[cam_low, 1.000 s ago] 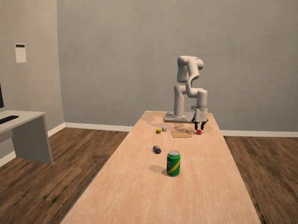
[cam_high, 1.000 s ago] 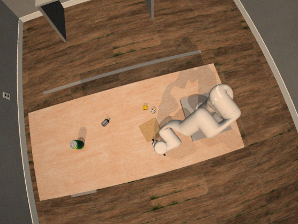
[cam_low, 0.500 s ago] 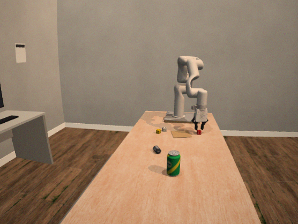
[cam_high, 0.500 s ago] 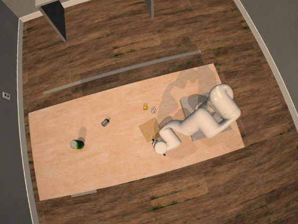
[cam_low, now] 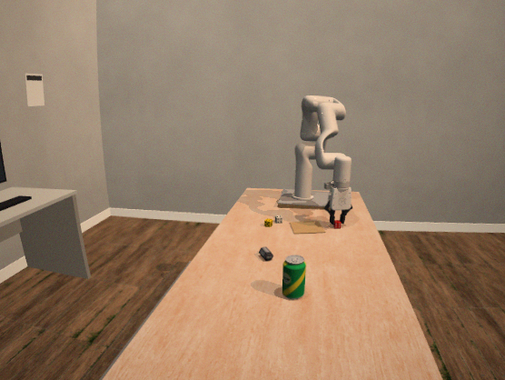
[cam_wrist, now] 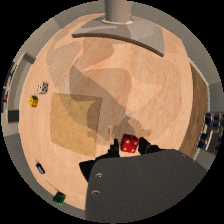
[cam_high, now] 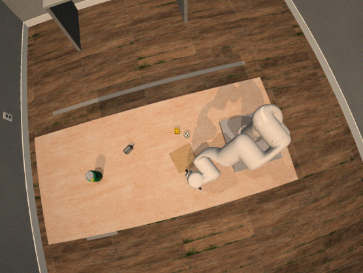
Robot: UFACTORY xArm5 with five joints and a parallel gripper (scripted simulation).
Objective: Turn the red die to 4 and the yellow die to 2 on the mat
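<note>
The red die is 2 cm below my hand. The rest, counted from my hand: brown mat: 13 cm to the right, 4 cm below, 4 cm ahead; yellow die: 30 cm to the right, 7 cm ahead, 2 cm below; white die: 27 cm to the right, 2 cm below, 1 cm ahead.
</note>
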